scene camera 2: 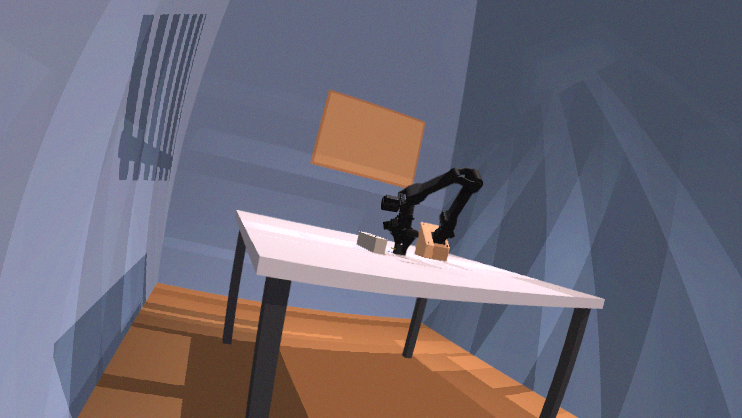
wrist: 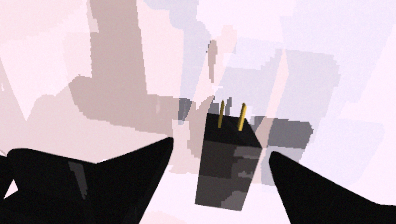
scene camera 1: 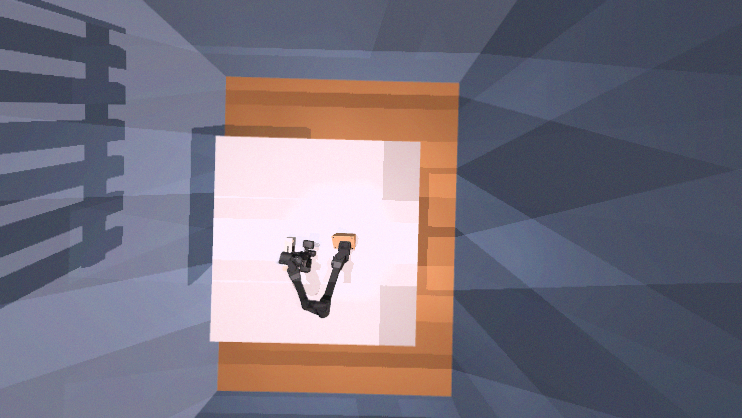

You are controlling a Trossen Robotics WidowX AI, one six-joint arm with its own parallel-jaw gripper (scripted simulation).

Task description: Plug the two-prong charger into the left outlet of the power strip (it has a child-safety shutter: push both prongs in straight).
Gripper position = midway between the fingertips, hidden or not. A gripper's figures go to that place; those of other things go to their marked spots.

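A two-prong charger [wrist: 231, 152] sits 8 cm from the lens, while the gripper [wrist: 221, 149] is 11 cm from the lens.
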